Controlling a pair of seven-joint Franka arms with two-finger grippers.
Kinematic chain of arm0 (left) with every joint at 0, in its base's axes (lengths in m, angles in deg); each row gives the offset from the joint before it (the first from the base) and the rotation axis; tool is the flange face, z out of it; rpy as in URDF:
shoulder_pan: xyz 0 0 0.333 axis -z
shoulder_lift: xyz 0 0 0 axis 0.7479 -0.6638 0
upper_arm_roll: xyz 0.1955 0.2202 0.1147 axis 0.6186 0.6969 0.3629
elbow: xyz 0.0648 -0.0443 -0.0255 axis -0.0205 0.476 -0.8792
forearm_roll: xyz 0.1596 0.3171 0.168 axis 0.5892 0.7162 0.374
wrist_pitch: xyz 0 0 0 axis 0.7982 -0.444 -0.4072
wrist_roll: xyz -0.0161 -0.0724 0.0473 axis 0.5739 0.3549 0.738
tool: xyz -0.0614 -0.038 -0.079 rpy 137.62 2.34 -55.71
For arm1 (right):
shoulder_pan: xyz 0 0 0.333 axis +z
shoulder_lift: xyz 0 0 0 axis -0.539 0.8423 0
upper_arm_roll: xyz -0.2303 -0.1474 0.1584 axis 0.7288 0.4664 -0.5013
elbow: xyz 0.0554 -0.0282 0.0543 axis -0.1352 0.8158 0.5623
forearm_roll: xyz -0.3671 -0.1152 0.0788 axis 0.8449 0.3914 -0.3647
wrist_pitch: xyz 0 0 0 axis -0.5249 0.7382 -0.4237
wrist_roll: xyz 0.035 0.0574 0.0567 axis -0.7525 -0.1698 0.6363
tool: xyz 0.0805 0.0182 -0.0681 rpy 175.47 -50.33 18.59
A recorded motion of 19 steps. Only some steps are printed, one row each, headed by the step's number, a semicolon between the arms.
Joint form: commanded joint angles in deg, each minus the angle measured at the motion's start. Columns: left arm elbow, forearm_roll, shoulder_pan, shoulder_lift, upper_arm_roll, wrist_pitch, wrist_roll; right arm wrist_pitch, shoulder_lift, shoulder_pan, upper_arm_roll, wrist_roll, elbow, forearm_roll.
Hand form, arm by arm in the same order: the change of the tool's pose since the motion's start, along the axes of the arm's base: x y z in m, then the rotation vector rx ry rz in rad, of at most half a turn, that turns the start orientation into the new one. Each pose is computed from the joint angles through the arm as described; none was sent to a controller.
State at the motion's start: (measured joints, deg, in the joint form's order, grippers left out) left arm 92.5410 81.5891 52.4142 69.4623 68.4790 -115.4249 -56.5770; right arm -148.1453 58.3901 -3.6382 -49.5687 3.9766 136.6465 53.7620
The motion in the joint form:
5: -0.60 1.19 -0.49 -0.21 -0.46 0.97 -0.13; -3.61 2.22 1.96 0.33 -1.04 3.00 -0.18
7: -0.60 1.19 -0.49 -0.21 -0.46 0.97 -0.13; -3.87 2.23 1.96 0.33 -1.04 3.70 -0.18
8: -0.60 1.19 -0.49 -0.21 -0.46 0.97 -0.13; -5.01 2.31 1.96 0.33 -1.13 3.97 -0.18
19: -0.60 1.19 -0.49 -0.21 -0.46 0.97 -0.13; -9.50 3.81 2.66 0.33 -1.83 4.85 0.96
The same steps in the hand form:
5: -0.0003 0.0027 0.0015 0.0215 0.0078 -0.0016; -0.0127 0.0068 -0.0381 -0.0176 0.0260 -0.0006
7: -0.0003 0.0027 0.0015 0.0215 0.0078 -0.0016; -0.0150 0.0048 -0.0432 -0.0230 0.0317 -0.0013
8: -0.0003 0.0027 0.0015 0.0215 0.0078 -0.0016; -0.0141 0.0049 -0.0442 -0.0161 0.0203 -0.0057
19: -0.0003 0.0027 0.0015 0.0215 0.0078 -0.0016; -0.0139 0.0105 -0.0574 -0.0087 -0.0184 -0.0032

